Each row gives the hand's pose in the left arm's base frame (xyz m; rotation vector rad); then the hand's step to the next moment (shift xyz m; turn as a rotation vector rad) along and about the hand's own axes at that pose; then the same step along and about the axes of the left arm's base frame.
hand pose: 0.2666 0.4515 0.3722 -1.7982 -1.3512 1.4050
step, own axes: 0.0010 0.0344 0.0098 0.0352 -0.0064 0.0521
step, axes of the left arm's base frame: 0.0048 -0.0145 -0.0324 -0.0509 0.0243 -0.0285
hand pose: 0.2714 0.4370 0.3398 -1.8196 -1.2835 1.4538
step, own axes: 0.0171 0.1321 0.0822 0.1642 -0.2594 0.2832
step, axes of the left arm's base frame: -0.0277 -0.0588 -0.1424 -0.3595 0.2087 0.0411
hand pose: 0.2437 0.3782 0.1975 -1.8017 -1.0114 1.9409
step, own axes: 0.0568 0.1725 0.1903 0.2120 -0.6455 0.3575
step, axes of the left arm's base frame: -0.1508 -0.1389 -0.1647 -0.5297 0.4906 0.2611
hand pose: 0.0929 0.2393 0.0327 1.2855 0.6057 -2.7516
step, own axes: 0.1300 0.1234 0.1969 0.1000 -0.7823 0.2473
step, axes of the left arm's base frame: -0.2036 -0.1700 -0.0235 -0.4036 0.6435 0.3259
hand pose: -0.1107 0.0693 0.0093 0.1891 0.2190 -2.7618
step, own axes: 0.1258 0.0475 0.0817 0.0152 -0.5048 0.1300
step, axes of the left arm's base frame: -0.1075 -0.1015 0.0539 -0.2117 0.4374 0.1892
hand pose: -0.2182 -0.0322 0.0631 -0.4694 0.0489 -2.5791
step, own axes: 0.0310 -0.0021 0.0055 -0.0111 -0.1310 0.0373
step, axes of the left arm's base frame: -0.0242 -0.0132 0.0153 -0.0416 0.1212 0.0476
